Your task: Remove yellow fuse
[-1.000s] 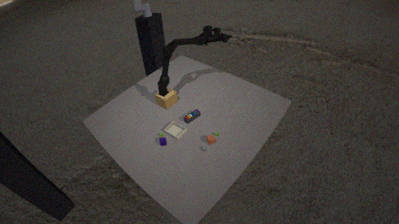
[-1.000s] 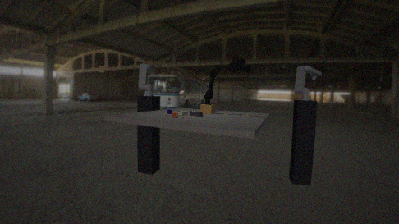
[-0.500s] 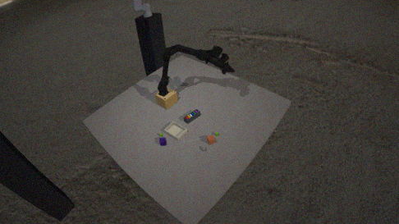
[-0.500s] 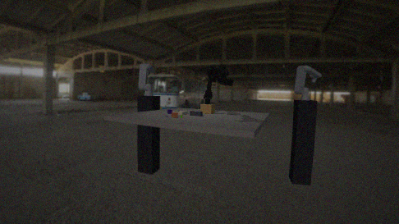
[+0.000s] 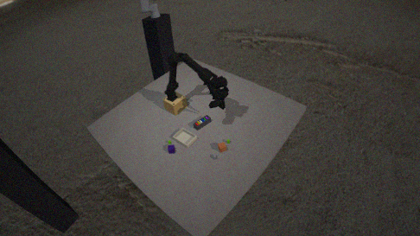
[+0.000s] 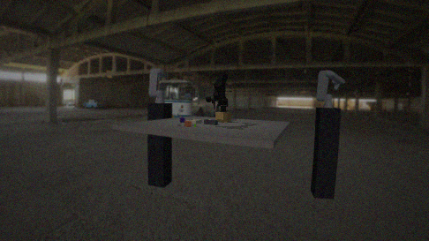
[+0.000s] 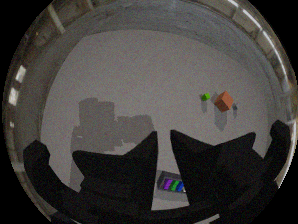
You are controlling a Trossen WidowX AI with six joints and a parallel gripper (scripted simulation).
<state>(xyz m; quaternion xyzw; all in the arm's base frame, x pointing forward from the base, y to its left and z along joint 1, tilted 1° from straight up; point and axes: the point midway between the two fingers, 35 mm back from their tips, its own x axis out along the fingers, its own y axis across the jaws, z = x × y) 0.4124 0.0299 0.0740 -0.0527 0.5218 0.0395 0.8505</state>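
The yellow fuse lies 140 mm behind my gripper tip, 100 mm to the right of it and 120 mm below it. From my gripper tip the other things lie so: tray: 160 mm behind, 250 mm to the right, 140 mm below; orange cube: 100 mm ahead, 210 mm to the right, 120 mm below; purple cube: 180 mm behind, 380 mm to the right, 130 mm below.
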